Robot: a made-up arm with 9 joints. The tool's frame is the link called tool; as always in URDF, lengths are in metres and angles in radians. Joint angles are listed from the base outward. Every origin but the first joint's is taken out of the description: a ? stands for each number. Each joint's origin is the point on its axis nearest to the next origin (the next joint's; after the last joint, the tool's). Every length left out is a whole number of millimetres.
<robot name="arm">
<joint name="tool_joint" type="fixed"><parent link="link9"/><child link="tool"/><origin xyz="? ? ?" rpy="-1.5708 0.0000 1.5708"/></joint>
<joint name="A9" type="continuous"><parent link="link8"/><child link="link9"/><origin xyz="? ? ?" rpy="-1.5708 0.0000 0.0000"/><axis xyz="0 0 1"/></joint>
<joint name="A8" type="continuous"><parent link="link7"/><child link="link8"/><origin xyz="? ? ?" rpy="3.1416 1.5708 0.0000"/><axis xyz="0 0 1"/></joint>
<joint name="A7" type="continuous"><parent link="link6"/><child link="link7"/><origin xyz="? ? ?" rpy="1.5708 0.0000 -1.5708"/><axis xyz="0 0 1"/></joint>
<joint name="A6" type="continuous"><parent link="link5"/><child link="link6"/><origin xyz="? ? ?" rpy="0.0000 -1.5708 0.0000"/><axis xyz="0 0 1"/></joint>
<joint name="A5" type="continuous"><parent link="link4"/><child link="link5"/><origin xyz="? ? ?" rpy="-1.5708 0.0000 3.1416"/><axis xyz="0 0 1"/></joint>
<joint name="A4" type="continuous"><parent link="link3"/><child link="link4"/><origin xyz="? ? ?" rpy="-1.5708 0.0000 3.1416"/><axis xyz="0 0 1"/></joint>
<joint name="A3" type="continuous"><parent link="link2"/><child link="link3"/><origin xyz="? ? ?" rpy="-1.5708 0.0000 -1.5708"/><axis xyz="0 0 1"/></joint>
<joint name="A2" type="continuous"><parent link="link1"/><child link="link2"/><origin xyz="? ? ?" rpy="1.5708 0.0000 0.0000"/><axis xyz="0 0 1"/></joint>
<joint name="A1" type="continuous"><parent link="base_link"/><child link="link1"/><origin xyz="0.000 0.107 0.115" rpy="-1.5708 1.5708 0.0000"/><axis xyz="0 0 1"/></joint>
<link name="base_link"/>
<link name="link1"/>
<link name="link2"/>
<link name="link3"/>
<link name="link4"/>
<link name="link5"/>
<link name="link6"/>
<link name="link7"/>
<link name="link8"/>
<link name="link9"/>
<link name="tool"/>
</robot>
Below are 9 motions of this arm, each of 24 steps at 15 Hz.
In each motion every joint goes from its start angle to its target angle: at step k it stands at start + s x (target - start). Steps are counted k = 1, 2, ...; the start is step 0. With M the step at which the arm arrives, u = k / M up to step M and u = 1 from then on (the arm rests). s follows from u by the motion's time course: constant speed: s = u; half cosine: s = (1 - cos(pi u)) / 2; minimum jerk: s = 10 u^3 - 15 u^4 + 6 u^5.
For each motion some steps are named. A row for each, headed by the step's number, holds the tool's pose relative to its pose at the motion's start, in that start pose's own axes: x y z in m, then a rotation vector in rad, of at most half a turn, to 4 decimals.
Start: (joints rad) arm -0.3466 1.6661 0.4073 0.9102 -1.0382 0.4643 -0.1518 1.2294 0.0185
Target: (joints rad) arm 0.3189 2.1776 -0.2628 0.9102 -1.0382 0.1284 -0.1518 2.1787 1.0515
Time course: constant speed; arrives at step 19
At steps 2, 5, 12, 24:
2: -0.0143 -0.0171 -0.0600 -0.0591 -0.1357 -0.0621
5: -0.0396 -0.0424 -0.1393 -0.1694 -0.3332 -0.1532
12: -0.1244 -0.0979 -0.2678 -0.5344 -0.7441 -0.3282
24: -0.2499 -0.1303 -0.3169 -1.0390 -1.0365 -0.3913

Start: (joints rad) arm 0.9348 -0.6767 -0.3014 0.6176 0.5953 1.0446 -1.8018 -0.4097 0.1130
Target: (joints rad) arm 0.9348 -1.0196 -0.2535 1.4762 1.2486 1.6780 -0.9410 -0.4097 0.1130
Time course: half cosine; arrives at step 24
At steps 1, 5, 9, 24:
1: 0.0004 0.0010 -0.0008 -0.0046 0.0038 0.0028
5: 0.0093 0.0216 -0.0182 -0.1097 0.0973 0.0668
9: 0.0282 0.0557 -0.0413 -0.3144 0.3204 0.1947
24: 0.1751 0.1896 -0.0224 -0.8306 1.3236 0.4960

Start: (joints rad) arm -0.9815 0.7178 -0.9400 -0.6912 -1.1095 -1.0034 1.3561 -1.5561 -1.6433
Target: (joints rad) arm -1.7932 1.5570 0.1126 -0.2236 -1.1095 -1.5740 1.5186 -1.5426 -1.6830
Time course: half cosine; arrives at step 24
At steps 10, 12, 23, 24:
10: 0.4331 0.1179 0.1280 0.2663 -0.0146 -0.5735
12: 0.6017 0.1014 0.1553 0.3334 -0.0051 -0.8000
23: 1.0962 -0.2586 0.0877 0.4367 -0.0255 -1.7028
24: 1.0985 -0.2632 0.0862 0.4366 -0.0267 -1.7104

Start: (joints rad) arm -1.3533 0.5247 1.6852 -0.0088 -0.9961 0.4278 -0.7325 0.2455 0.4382
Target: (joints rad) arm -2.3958 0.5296 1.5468 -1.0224 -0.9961 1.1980 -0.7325 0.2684 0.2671
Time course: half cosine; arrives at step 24
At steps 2, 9, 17, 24:
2: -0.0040 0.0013 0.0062 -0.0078 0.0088 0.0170
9: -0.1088 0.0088 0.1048 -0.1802 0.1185 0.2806
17: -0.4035 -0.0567 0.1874 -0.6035 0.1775 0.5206
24: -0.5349 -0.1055 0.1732 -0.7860 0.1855 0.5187

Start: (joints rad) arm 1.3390 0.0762 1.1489 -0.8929 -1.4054 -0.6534 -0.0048 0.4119 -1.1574
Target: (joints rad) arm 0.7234 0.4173 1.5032 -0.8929 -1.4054 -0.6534 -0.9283 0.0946 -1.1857
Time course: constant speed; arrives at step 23
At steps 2, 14, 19, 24:
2: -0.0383 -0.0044 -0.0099 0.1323 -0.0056 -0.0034
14: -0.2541 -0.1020 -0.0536 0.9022 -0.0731 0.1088
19: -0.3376 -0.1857 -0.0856 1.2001 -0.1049 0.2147
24: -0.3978 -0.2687 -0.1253 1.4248 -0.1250 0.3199

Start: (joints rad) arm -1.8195 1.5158 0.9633 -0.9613 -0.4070 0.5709 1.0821 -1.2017 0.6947
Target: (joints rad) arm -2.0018 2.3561 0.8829 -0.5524 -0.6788 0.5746 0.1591 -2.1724 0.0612
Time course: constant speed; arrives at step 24
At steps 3, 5, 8, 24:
3: -0.0646 0.0168 0.0767 0.1217 0.1142 -0.0321
5: -0.1006 0.0224 0.1349 0.2054 0.1931 -0.0519
8: -0.1424 0.0219 0.2313 0.3349 0.3150 -0.0794
24: -0.0503 -0.1790 0.7982 1.1270 0.9802 -0.2108

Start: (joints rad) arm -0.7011 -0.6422 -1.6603 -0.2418 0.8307 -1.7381 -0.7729 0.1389 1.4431
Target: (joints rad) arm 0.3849 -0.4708 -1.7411 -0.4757 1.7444 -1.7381 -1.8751 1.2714 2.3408
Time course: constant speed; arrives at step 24
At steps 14, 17, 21, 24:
14: -0.1478 -0.3318 -0.3996 -0.8592 -0.0947 1.0386
17: -0.1942 -0.4056 -0.4443 -0.9516 -0.0050 1.2963
21: -0.2671 -0.4979 -0.4880 -1.0200 0.1784 1.6236
24: -0.3311 -0.5631 -0.5103 -1.0336 0.3604 1.8420

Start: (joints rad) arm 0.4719 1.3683 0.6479 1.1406 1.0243 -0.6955 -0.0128 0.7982 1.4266
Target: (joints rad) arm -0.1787 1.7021 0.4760 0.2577 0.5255 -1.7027 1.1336 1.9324 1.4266
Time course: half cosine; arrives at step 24
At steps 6, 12, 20, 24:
6: 0.0012 -0.0023 0.0822 0.0754 -0.3640 0.2062
12: 0.0328 -0.0533 0.2155 0.0423 -1.3152 0.5369
20: 0.0918 -0.2104 0.3964 -0.5760 -2.3524 0.3066
24: 0.0863 -0.2503 0.4231 -0.7333 -2.4498 0.1891

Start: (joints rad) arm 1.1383 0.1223 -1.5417 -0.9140 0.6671 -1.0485 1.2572 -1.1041 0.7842
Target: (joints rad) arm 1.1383 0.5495 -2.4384 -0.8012 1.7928 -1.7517 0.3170 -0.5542 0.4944
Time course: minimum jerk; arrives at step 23
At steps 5, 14, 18, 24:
5: -0.0424 0.0268 -0.0542 -0.1486 -0.1081 0.0536
14: -0.1252 -0.0594 -0.2988 -1.4034 -1.0377 0.2290
18: -0.1376 -0.1100 -0.2339 -1.8052 -1.3850 0.1474
24: -0.1514 -0.1197 -0.2034 -1.9184 -1.4950 0.1055

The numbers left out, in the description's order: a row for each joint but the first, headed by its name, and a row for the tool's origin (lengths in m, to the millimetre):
tool: 0.165 -0.066 0.000
A9: 0.085 -0.202 0.000
A8: -0.174 0.032 0.000
A7: -0.429 -0.066 0.000
A6: 0.003 0.047 0.000
A5: 0.066 0.584 0.000
A4: -0.270 -0.111 0.000
A3: 0.078 -0.135 0.000
A2: -0.096 -0.129 0.000

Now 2 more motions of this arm.
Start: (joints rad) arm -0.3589 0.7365 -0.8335 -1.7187 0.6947 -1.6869 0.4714 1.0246 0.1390
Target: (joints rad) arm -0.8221 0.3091 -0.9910 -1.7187 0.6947 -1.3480 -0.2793 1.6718 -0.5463
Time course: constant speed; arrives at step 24
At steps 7, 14, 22, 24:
7: -0.0492 -0.1287 0.1156 -0.2256 0.3161 -0.1629
14: -0.1199 -0.2205 0.2666 -0.3964 0.6441 -0.3437
22: -0.2130 -0.2777 0.4633 -0.5329 1.0248 -0.5565
24: -0.2369 -0.2849 0.5142 -0.5589 1.1200 -0.6090

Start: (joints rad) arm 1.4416 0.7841 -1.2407 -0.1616 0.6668 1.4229 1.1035 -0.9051 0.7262
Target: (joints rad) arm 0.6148 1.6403 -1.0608 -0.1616 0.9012 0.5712 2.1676 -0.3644 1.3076
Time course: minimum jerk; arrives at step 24
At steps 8, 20, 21, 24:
8: -0.2741 -0.2093 -0.0194 -0.0946 0.0324 0.5555
20: -0.4312 -1.0418 0.3658 0.1630 0.6792 2.3169
21: -0.4227 -1.0533 0.3806 0.1860 0.7090 2.3498
24: -0.4154 -1.0622 0.3928 0.2056 0.7342 2.3763

